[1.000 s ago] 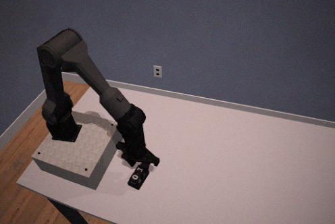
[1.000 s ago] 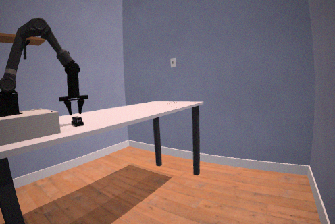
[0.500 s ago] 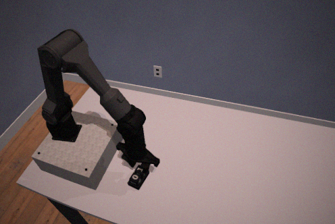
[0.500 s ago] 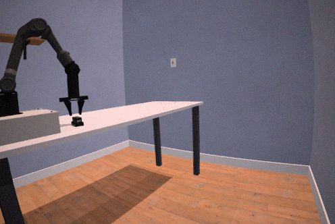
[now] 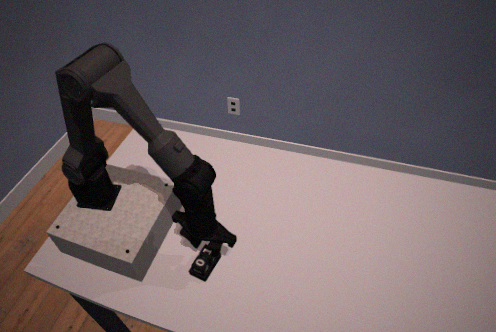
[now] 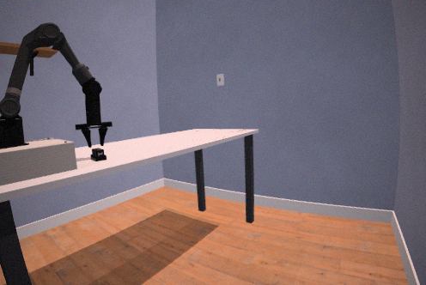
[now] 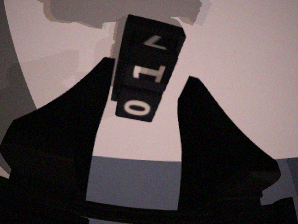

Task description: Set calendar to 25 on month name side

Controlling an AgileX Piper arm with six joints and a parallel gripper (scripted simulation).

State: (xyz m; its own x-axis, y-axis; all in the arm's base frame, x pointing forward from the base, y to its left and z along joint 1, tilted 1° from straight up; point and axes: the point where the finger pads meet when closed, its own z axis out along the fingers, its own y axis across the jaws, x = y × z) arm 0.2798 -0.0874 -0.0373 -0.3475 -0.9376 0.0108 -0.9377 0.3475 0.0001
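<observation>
Now: hand 30 mm above the cube.
</observation>
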